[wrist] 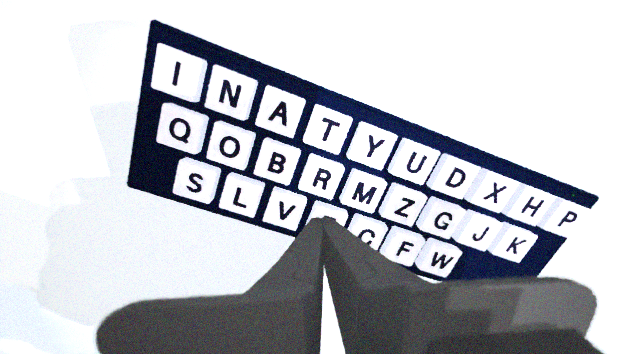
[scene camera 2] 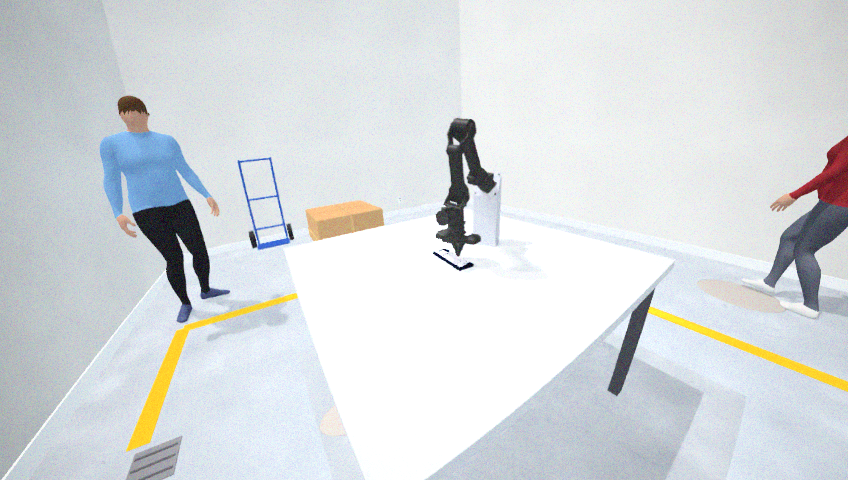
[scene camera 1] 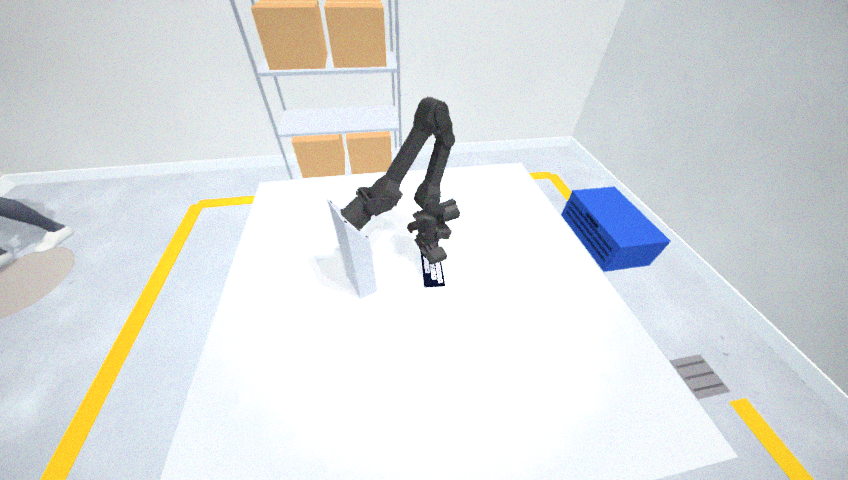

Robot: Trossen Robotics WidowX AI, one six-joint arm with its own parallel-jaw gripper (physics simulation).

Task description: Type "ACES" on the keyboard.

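Frame: origin at the arm's base, x ahead, y left, z up, level; millimetres.
Seen in the pictures: gripper, fingertip midpoint: (wrist: 320, 226) (scene camera 2: 458, 256) (scene camera 1: 425, 256); arm's base, link origin: (scene camera 2: 487, 185) (scene camera 1: 349, 220).
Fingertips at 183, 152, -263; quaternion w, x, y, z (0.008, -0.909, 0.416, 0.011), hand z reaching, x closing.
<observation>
Pixels of each thing's top centre, then the offset from my fingertips to it, as dx, dy, dz. Level surfaces: height alone.
- dark blue keyboard, top centre: (wrist: 374, 196) (scene camera 1: 431, 260) (scene camera 2: 451, 256) +25, -10, -2
- S key, top centre: (wrist: 194, 182) -18, +54, -2
- C key, top centre: (wrist: 366, 237) +8, -21, -2
- white table, surface height: dz -20
A dark blue keyboard (scene camera 1: 433, 281) (scene camera 2: 453, 259) (wrist: 145, 150) with white letter keys lies on the table. In the wrist view the A key (wrist: 280, 112) is in the top row and the S key (wrist: 195, 182) is at the left end of the bottom row. The C key (wrist: 367, 237) is partly hidden by a finger. My gripper (scene camera 1: 436, 260) (scene camera 2: 458, 254) (wrist: 320, 226) is shut and empty. In the wrist view its tips cover most of the key between V and C, and its letter is hidden. Whether the tips touch that key I cannot tell.
A grey-white upright panel (scene camera 1: 355, 261) (scene camera 2: 486, 220) stands at the arm's base on the white table (scene camera 1: 416, 386) (scene camera 2: 476, 333). Beyond the table are a blue cabinet (scene camera 1: 624, 226), a shelf rack (scene camera 1: 339, 130) with boxes, a hand truck (scene camera 2: 258, 198) and two people.
</observation>
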